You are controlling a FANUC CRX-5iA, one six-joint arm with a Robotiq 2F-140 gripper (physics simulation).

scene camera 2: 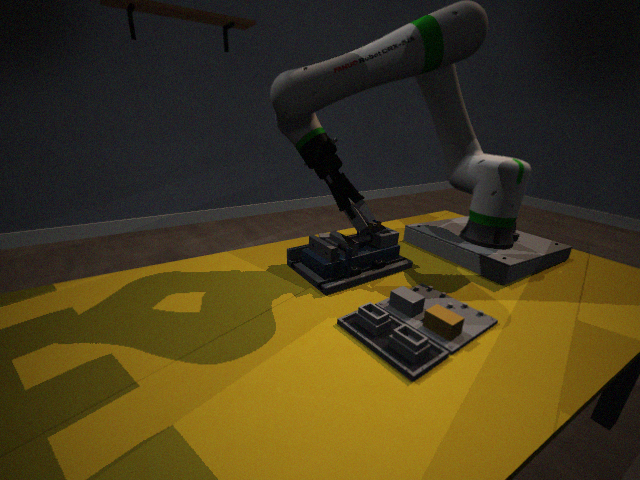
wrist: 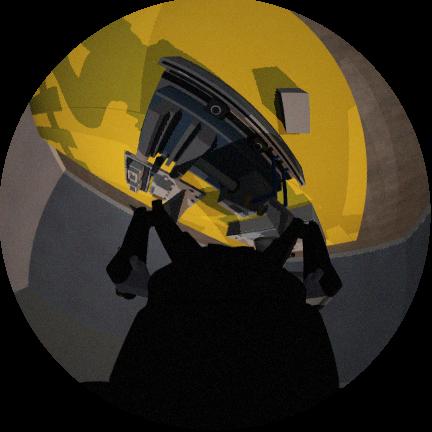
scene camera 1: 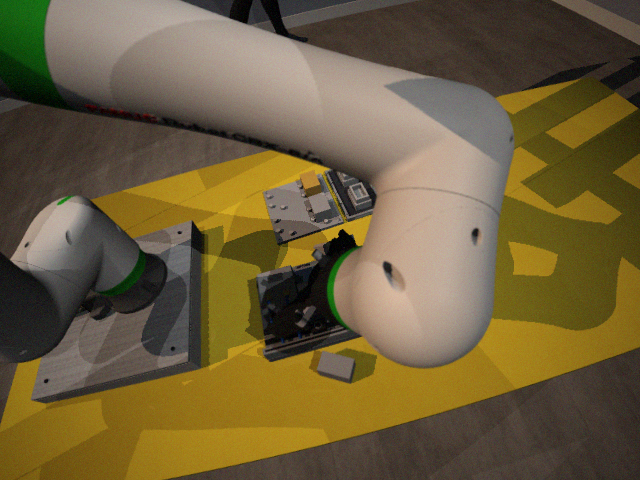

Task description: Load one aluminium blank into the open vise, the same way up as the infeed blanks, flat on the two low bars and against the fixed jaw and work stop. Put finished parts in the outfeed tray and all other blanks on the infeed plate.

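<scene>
My gripper point(scene camera 1: 312, 284) point(scene camera 2: 364, 227) point(wrist: 227, 201) is open and empty. It is tilted, with its fingertips low at the hose end of the vise point(scene camera 1: 281, 281) point(scene camera 2: 372, 255) point(wrist: 230, 132), away from the jaws; contact cannot be told. The vise jaws stand apart, and no blank shows between them in the wrist view. A grey blank point(scene camera 1: 336, 365) point(wrist: 296, 112) lies on the yellow table beside the vise. Another grey blank point(scene camera 1: 321, 205) point(scene camera 2: 407, 300) sits on the infeed plate point(scene camera 1: 289, 217) point(scene camera 2: 470, 329), beside an orange block point(scene camera 1: 310, 182) point(scene camera 2: 443, 320). The arm hides part of the vise in scene camera 1.
The dark outfeed tray point(scene camera 2: 379, 356) stands against the infeed plate and holds two grey parts with square recesses, a nearer part point(scene camera 2: 410, 338) and a farther part point(scene camera 2: 373, 315). Short studs stand on the infeed plate. The robot's thick base plate point(scene camera 1: 175, 258) point(scene camera 2: 444, 248) is beside the vise's hose end.
</scene>
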